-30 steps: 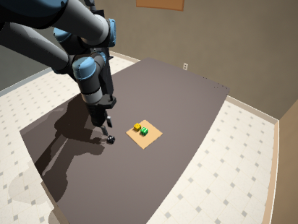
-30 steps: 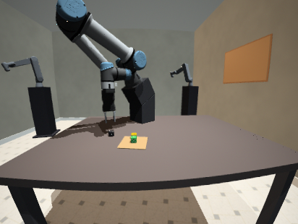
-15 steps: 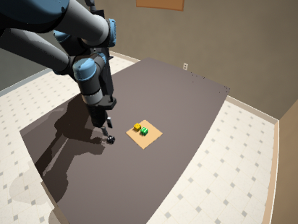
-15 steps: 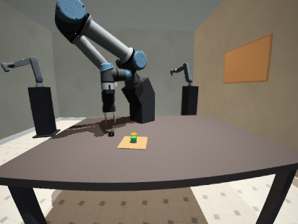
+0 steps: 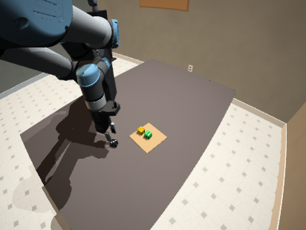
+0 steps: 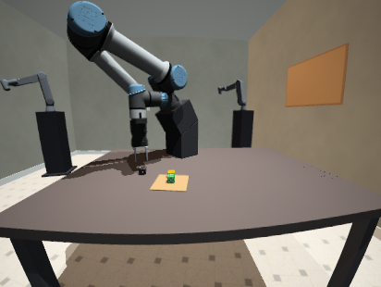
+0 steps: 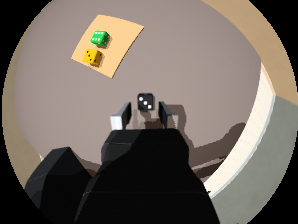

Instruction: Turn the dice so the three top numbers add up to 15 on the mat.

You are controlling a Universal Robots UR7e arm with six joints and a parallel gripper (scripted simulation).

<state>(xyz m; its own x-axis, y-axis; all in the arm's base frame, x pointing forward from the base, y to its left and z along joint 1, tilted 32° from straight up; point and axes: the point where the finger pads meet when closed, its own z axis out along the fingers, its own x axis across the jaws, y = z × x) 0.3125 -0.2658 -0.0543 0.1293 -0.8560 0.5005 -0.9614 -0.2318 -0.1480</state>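
The black die lies 7 cm below my hand. Also, from my hand: yellow die (13 cm to the left, 9 cm ahead, 7 cm below); then green die (13 cm ahead, 12 cm to the left, 7 cm below); then tan mat (13 cm ahead, 12 cm to the left, 9 cm below).
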